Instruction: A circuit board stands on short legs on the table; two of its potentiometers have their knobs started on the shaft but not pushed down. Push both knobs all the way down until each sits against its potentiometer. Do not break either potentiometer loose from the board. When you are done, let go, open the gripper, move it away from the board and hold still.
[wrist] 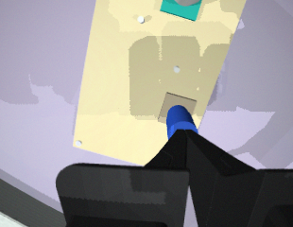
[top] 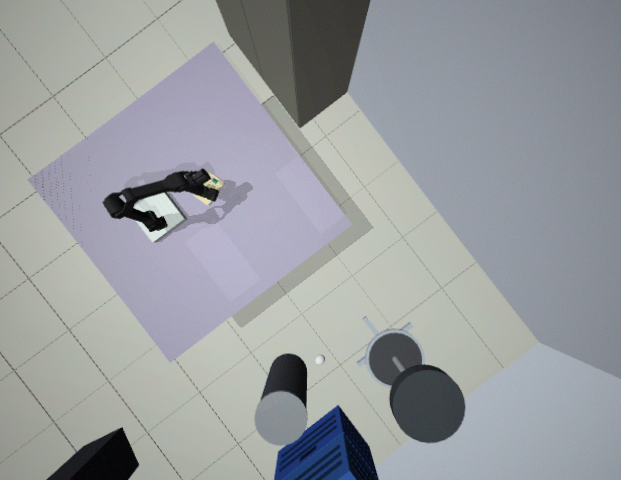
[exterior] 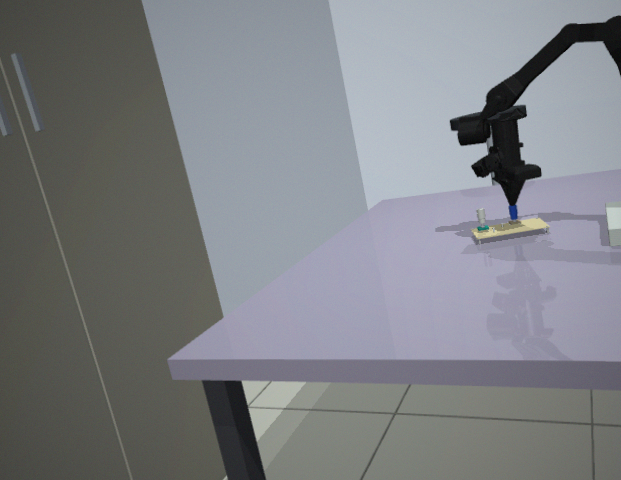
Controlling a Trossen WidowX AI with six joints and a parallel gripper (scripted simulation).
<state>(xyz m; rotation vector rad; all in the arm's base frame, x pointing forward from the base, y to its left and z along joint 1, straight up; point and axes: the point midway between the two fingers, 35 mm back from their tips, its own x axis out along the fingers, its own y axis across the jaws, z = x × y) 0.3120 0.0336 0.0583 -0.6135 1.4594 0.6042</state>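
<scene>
The blue knob lies 2 cm below my gripper tip. The rest, counted from my gripper tip: grey knob 6 cm to the left, 6 cm ahead.
</scene>
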